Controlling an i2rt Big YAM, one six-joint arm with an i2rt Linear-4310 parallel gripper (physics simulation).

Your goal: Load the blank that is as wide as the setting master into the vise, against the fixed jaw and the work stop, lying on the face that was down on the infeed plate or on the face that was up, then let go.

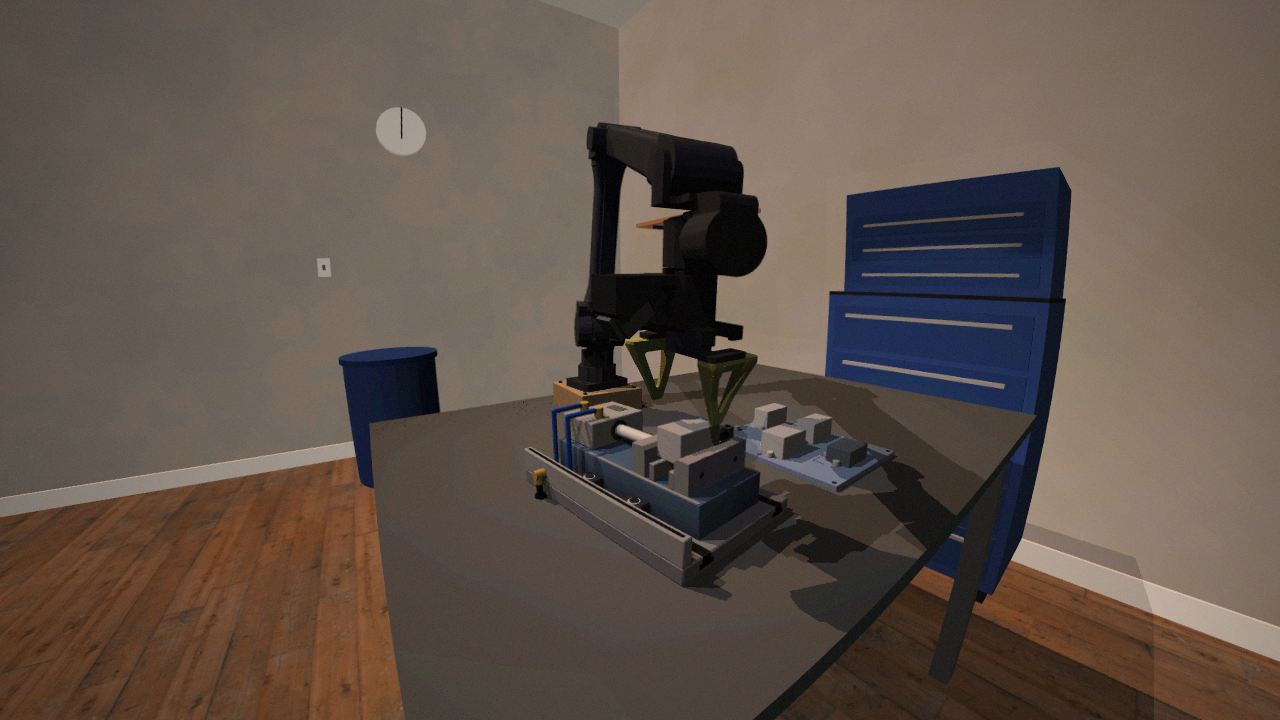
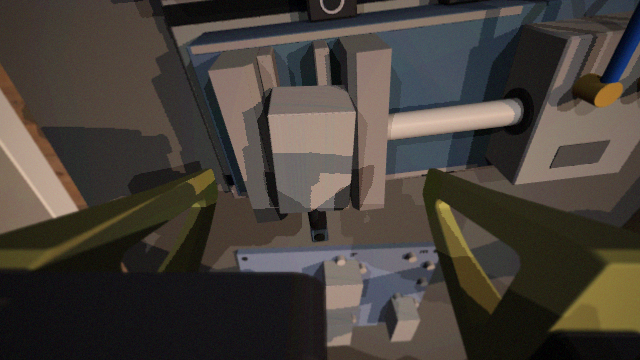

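Seen in the pictures: gripper, fingertip midpoint: point(image 1: 684, 410) point(image 2: 320, 180); arm's base at its link origin: point(image 1: 597, 384).
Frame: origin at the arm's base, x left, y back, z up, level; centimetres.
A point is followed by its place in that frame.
A pale blank point(image 1: 682, 440) @[x -24.4, y -47.7, z 6.0 cm] point(image 2: 312, 135) @[x -23.3, y -45.8, z 6.6 cm] sits in the vise between the fixed jaw point(image 1: 711, 469) point(image 2: 234, 97) and the moving jaw point(image 1: 643, 455) point(image 2: 373, 100), its top above them. A dark strip shows beside the blank on the fixed jaw side; contact there is unclear. The dark work stop point(image 2: 318, 227) @[x -15.0, y -46.3, z 4.6 cm] shows at the blank's end; whether they touch is hidden. My gripper point(image 1: 687, 409) @[x -21.9, y -45.7, z 8.3 cm] point(image 2: 320, 180) @[x -21.9, y -45.7, z 8.3 cm] is open and empty, its fingertips apart from the blank on both sides. Which block is the setting master I cannot tell.
The light blue infeed plate point(image 1: 827, 483) @[x -2.7, y -55.3, z -4.3 cm] point(image 2: 285, 256) @[x -1.5, y -51.2, z -4.2 cm] lies beside the vise. It carries several pale blocks, one of them point(image 1: 783, 440) @[x 0.3, y -46.5, z -1.1 cm] near the vise, and a darker block point(image 1: 845, 451) @[x 4.3, y -54.9, z -1.9 cm]. The cylinder housing point(image 1: 605, 427) @[x -23.4, y -33.2, z 3.6 cm] point(image 2: 545, 110) @[x -21.9, y -33.0, z 4.6 cm] with blue hoses point(image 1: 554, 436) @[x -28.3, y -28.2, z 2.2 cm] stands at the vise's other end.
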